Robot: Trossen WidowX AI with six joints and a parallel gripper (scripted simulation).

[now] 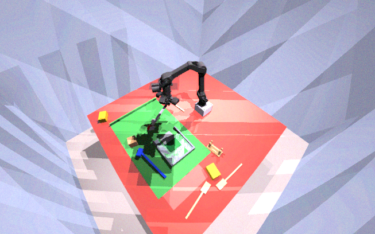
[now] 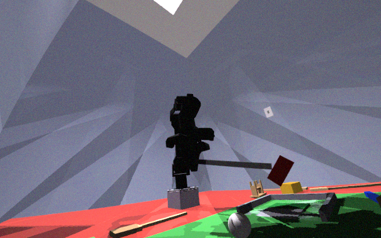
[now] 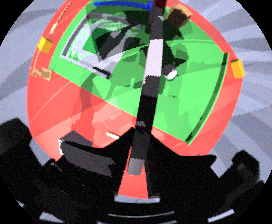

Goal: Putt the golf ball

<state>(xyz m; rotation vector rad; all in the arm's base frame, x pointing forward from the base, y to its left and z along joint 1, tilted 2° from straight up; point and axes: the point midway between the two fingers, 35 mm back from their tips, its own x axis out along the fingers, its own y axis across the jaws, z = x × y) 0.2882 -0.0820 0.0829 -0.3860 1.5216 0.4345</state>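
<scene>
The red putter is 100 mm ahead of my gripper tip and 60 mm to the left of it. Also, from my gripper tip: green mat (190 mm ahead, 150 mm to the left, 140 mm below); tan block (360 mm ahead, 110 mm to the left, 110 mm below); white golf ball (150 mm ahead, 110 mm below).
</scene>
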